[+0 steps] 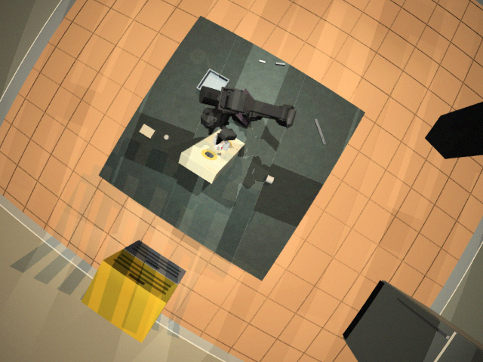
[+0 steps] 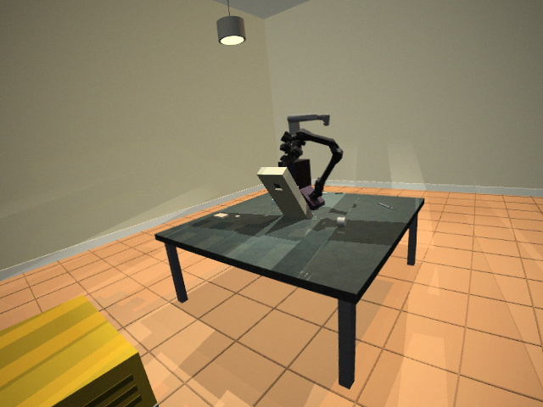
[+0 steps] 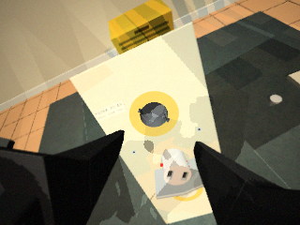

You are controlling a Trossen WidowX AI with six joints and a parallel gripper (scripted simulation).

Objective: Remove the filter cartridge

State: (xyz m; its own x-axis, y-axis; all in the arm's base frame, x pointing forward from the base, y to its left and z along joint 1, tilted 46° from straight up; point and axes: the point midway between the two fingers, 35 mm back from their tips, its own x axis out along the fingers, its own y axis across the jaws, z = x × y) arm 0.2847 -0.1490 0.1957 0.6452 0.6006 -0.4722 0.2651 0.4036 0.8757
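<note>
Now: the round grey filter cartridge 130 mm below my gripper tip and 10 mm behind it. The rest, counted from my gripper tip: cream block: 460 mm to the right, 320 mm below, 210 mm ahead; service panel: 150 mm below, 30 mm ahead, 10 mm to the left; pale blue tray: 320 mm to the right, 320 mm below, 290 mm behind.
</note>
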